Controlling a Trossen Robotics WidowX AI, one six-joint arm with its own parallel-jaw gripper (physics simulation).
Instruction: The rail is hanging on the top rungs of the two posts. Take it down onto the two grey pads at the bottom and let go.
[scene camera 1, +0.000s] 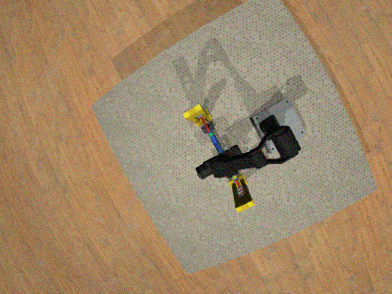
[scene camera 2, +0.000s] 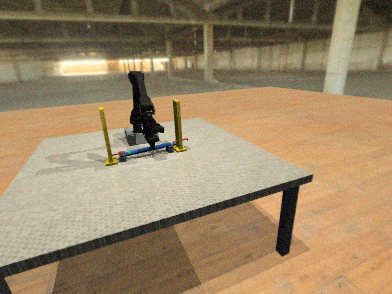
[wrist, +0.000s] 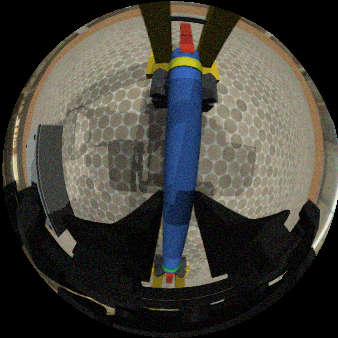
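Where they show: gripper, fingertip midpoint: (scene camera 2: 153, 148) (wrist: 178, 194); arm's base at its link origin: (scene camera 1: 267, 125) (scene camera 2: 137, 132) (wrist: 37, 198).
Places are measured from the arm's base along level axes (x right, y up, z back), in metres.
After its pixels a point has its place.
The blue rail (scene camera 1: 215, 142) @[z -0.255, x 0.071, y -0.027 m] (scene camera 2: 137, 150) @[z -0.264, x 0.071, y -0.030 m] (wrist: 183, 125) @[z -0.266, x -0.076, y -0.020 m], with red ends and yellow and green bands, is low between the two yellow posts (scene camera 2: 105, 134) @[z -0.278, x 0.222, y 0.096 m] (scene camera 2: 178, 122) @[z -0.309, x -0.173, y 0.105 m]. Its red ends reach into the posts' slots. In scene camera 2 it looks close to level, right at the height of the dark grey pads (scene camera 2: 123, 158) @[z -0.278, x 0.155, y -0.054 m] (scene camera 2: 170, 149) @[z -0.299, x -0.114, y -0.053 m]. In the wrist view the far pad (wrist: 159, 86) @[z -0.250, x -0.114, y -0.033 m] shows on both sides of the rail; whether the rail touches either pad is unclear. My gripper (scene camera 1: 228, 162) @[z -0.262, x -0.020, y -0.038 m] (scene camera 2: 153, 146) @[z -0.262, x -0.020, y -0.038 m] (wrist: 178, 194) @[z -0.262, x -0.020, y -0.038 m] is shut on the rail's blue middle, pointing down.
The posts stand on yellow feet on the hexagon-patterned table top (scene camera 1: 150, 150) @[z -0.596, x 0.239, y -0.074 m] (scene camera 2: 210, 170) @[z -0.620, x -0.196, y -0.074 m]. The arm's grey base plate (scene camera 1: 292, 120) @[z 0.121, x -0.047, y -0.005 m] (wrist: 50, 170) @[z -0.049, x -0.045, y -0.040 m] is at one side of the rail. Shadows of the arm and posts fall across the table.
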